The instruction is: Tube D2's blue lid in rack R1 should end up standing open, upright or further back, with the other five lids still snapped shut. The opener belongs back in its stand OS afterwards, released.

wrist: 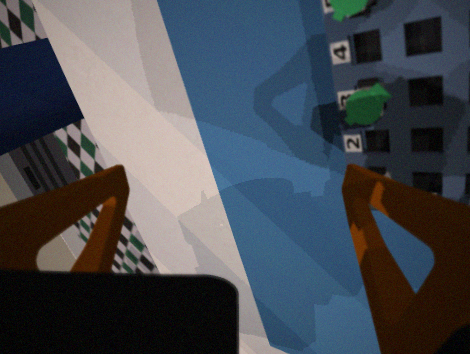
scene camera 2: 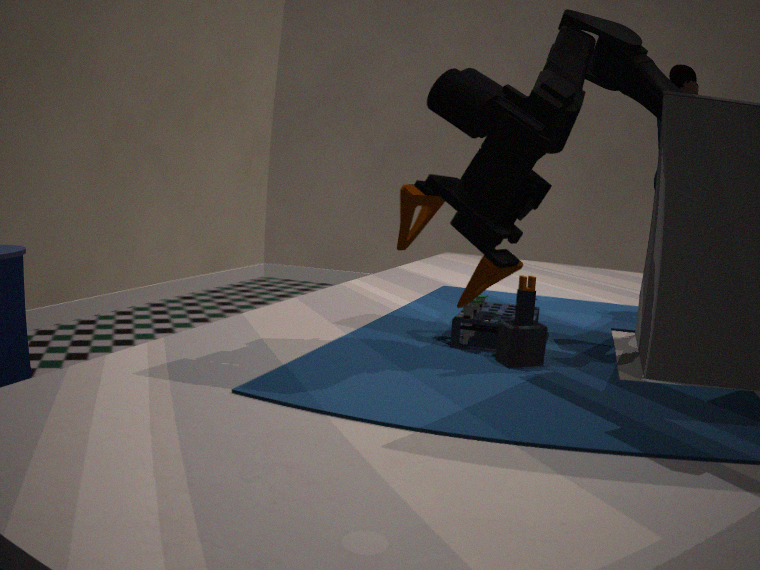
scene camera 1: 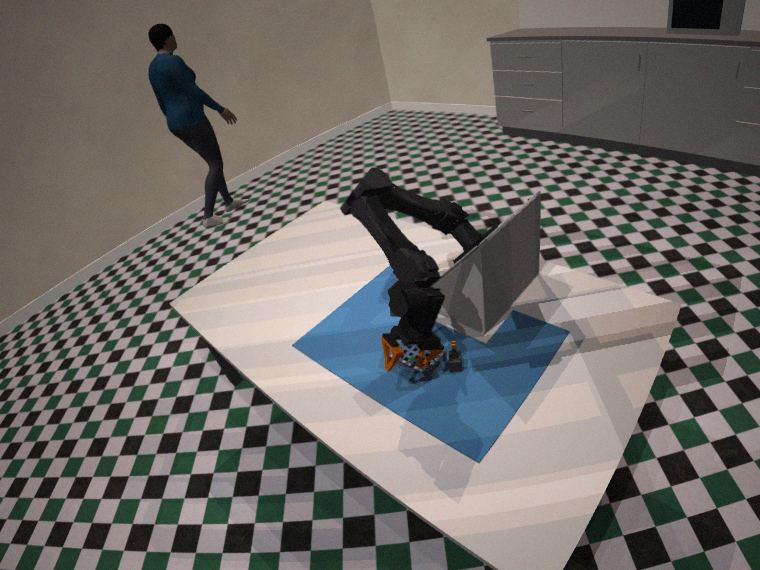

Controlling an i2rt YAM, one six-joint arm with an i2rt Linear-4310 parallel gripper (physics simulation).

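Observation:
Rack R1 is a dark grid block on the blue mat. In the wrist view, its edge shows at the upper right, with labels 2, 3 and 4 and two green lids. Tube D2's blue lid cannot be made out in any view. The opener, dark with two orange prongs, stands upright in its dark stand OS beside the rack. My gripper is wide open and empty, tilted, with one fingertip close above the rack's edge.
A large grey panel box stands beside the arm, at the right of the blue mat. The mat lies on the pale table. A person stands beyond the table.

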